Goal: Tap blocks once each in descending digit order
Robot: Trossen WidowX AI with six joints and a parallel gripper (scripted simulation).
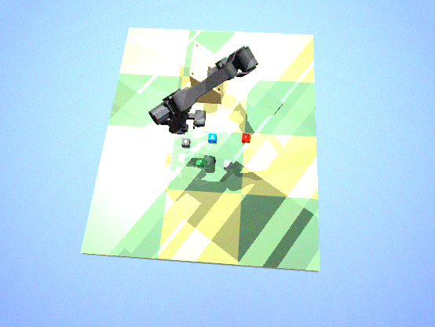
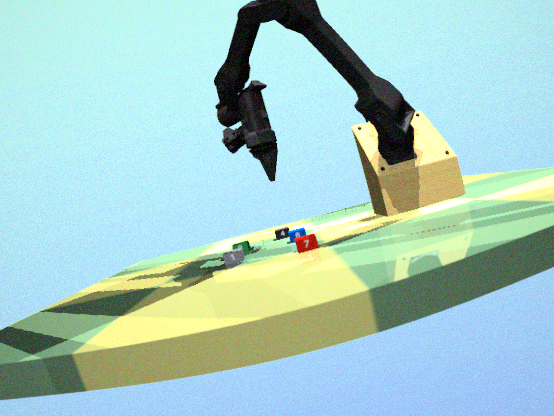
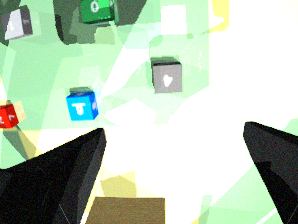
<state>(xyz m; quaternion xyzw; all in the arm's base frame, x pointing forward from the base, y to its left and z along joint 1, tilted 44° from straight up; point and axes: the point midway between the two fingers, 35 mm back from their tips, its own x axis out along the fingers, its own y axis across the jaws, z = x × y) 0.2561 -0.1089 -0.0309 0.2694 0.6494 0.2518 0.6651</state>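
My gripper tip is now 250 mm to the right of the red block, 120 mm above it and 30 mm past it. From my gripper tip the other things lie so: green block: 120 mm below, 100 mm ahead, 70 mm to the left; black block: 120 mm below, 10 mm ahead; blue block: 120 mm below, 110 mm to the left, 20 mm behind.
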